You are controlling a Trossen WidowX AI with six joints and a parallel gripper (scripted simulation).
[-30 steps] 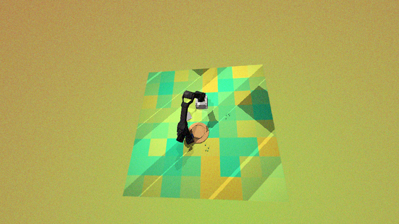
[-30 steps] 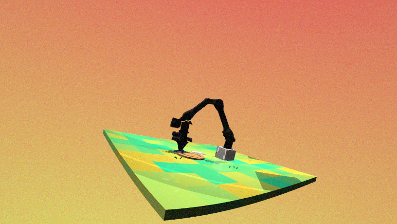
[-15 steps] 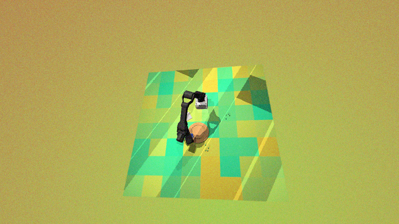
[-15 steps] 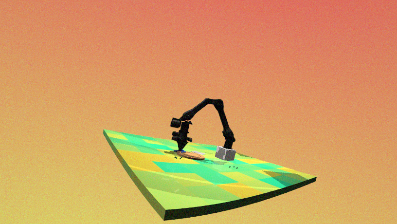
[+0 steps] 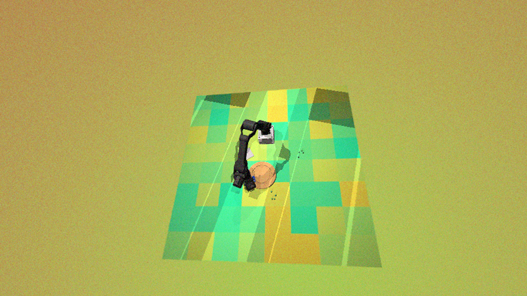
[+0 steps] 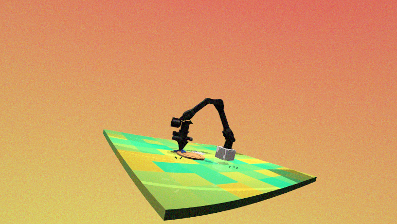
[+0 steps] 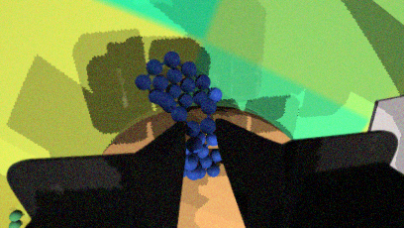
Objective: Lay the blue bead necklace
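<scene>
Now: gripper tip 30 mm past the round bead board, 90 mm to the right of it and 10 mm above it. From my gripper tip the other things lie so: flat grey piece: 200 mm behind, 20 mm to the right, 20 mm below.
</scene>
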